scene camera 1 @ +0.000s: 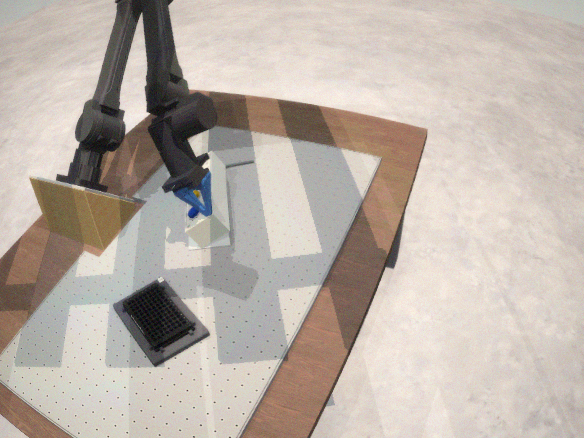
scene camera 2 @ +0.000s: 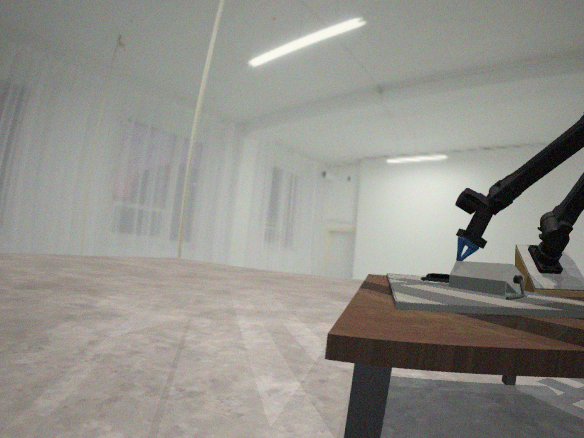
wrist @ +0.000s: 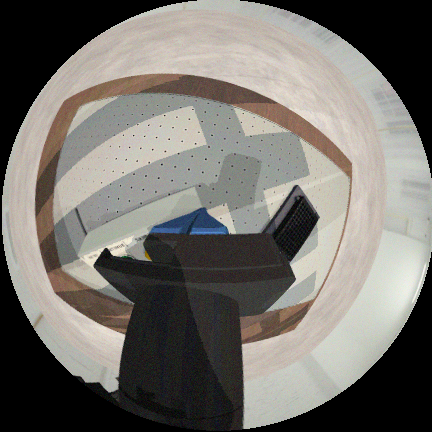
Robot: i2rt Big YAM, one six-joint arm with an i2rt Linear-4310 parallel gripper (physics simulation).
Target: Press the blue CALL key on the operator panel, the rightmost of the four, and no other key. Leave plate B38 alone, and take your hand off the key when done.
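Places are measured from the arm's base along level axes (x ahead, y left, z up), in metres.
Pixels of known places: gripper, fingertip midpoint: (scene camera 1: 209,215) (scene camera 2: 458,261) (wrist: 202,212); arm's base, origin of the base link: (scene camera 1: 81,186) (scene camera 2: 543,260).
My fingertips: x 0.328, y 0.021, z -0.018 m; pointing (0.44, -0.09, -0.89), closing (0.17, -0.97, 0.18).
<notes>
For each thing: its top centre in the pictures, then the offset to it from my fingertips. "spot": a spot on its surface instead.
- pale operator panel, middle of its top: (wrist: 125,248) (scene camera 1: 204,180) (scene camera 2: 485,262) dy +0.093, dx -0.058, dz +0.002 m
- yellow key, middle of its top: (scene camera 1: 193,192) dy +0.060, dx -0.066, dz -0.007 m
- dark plate, middle of its top: (scene camera 1: 155,313) (wrist: 297,230) (scene camera 2: 445,274) dy -0.210, dx -0.019, dz -0.056 m
- thin grey bar, surface spot: (scene camera 1: 241,163) (wrist: 79,219) spot: dy +0.272, dx -0.061, dz -0.076 m
The pale operator panel (scene camera 1: 220,187) (scene camera 2: 480,275) (wrist: 150,215) stands on the perforated board. Its blue key (scene camera 1: 193,213) shows beside my fingers in scene camera 1; it is hidden in the other views. The yellow key (scene camera 1: 197,193) (wrist: 148,255) is partly covered by my gripper. My gripper (scene camera 1: 208,214) (scene camera 2: 459,260) (wrist: 202,212) is shut and empty, its blue fingers pointing down at the panel's blue-key end. The tips appear close to the panel's top edge; contact with the key cannot be told. The dark plate (scene camera 1: 159,317) (scene camera 2: 437,276) (wrist: 298,227) lies apart from the gripper; its label is not readable.
The arm's base stands on a sloped, tan-sided block (scene camera 1: 82,217) (scene camera 2: 522,270) left of the panel in scene camera 1. A thin grey bar (scene camera 1: 241,163) (wrist: 81,221) lies by the panel's far end. The wooden table edge (scene camera 1: 372,270) (scene camera 2: 450,357) runs around the board.
</notes>
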